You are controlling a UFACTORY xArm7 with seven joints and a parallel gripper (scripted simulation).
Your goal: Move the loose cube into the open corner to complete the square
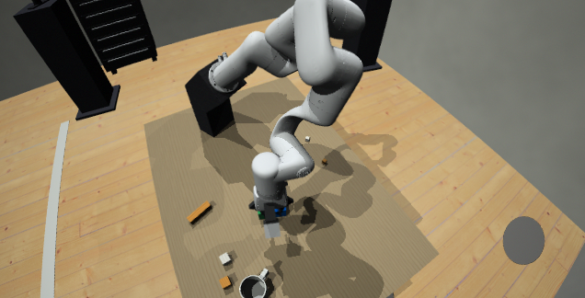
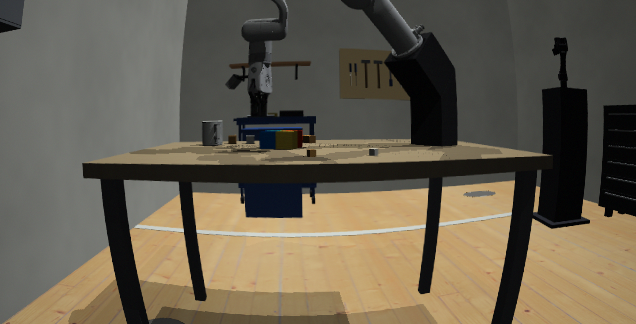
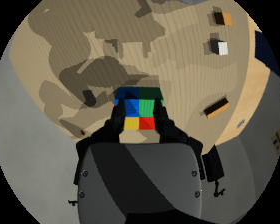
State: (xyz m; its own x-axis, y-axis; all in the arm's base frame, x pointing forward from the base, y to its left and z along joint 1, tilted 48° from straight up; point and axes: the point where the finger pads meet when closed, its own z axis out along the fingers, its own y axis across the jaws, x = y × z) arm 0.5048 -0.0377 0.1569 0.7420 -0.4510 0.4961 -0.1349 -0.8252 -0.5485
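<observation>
The green cube lies 90 mm below my hand, 50 mm behind it and 20 mm to the right of it. Round my hand: yellow cube: 90 mm below, 90 mm behind, 40 mm to the left; red cube: 100 mm behind, 90 mm below, 10 mm to the right; small orange cube: 220 mm to the right, 150 mm ahead, 100 mm below.
</observation>
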